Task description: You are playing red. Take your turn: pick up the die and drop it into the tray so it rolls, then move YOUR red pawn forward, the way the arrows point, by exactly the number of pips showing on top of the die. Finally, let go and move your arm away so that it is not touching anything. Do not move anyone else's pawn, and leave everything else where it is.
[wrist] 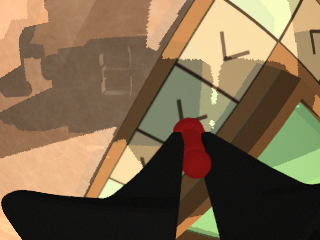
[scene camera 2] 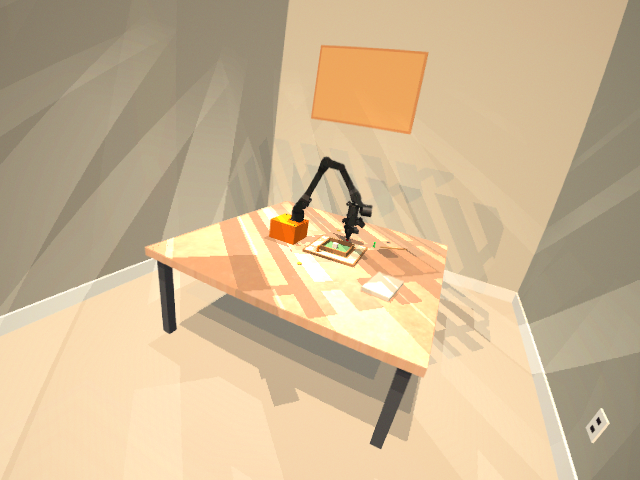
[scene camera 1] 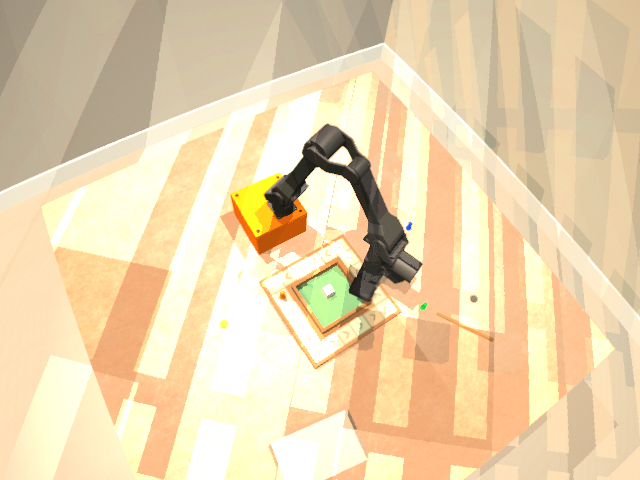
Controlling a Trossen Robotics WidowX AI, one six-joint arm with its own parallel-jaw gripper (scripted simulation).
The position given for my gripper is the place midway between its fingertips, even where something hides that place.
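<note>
A white pad (scene camera 2: 383, 286) is part of this scene, though in the wrist view the pad is out of frame. There is a green tray (scene camera 1: 328, 310) as well. As for the red pawn (wrist: 196, 163), my gripper (scene camera 1: 368, 278) (wrist: 190, 140) is holding it, and scene camera 1 does not show the pawn, hidden as it is by my gripper.
</note>
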